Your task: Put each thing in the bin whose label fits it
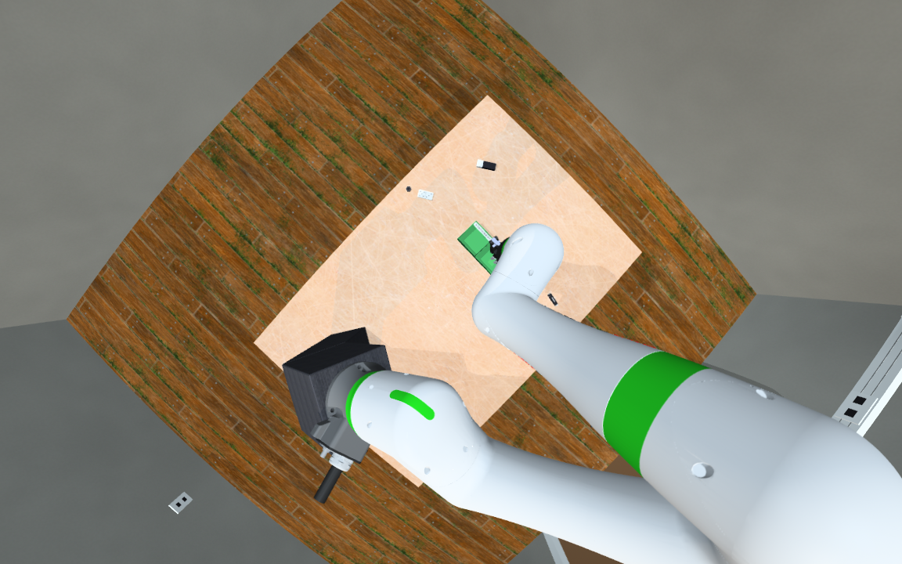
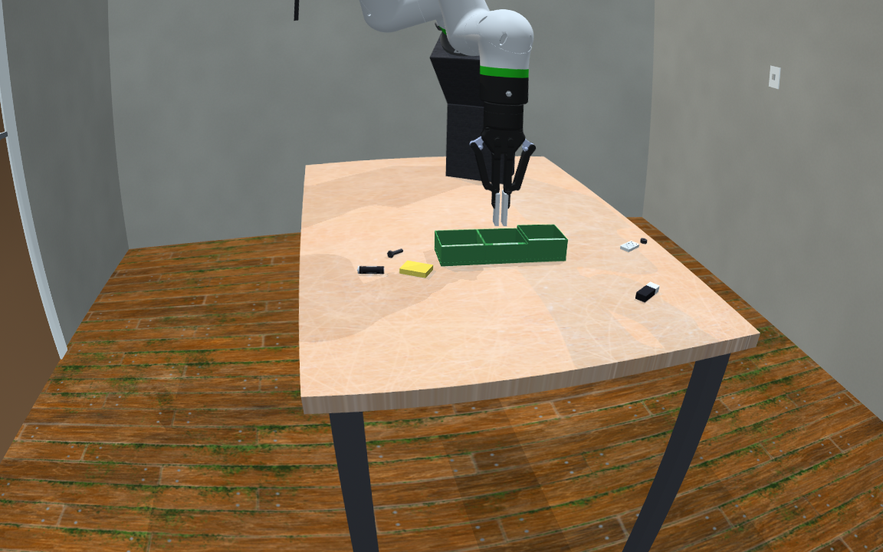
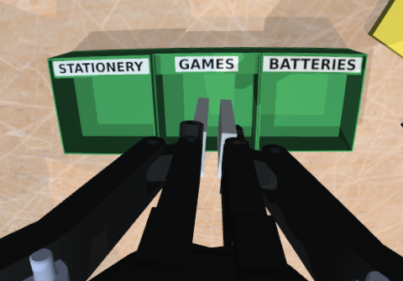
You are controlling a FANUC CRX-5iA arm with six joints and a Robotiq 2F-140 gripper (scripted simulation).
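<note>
My hand is 260 mm to the left of the black battery, 90 mm above it and 10 mm past it. The rest, counted from my hand: black bolt (190 mm to the right, 90 mm below, 70 mm behind); then yellow pad (180 mm to the right, 90 mm below, 10 mm ahead); then green three-part bin (70 mm below, 10 mm to the left).
</note>
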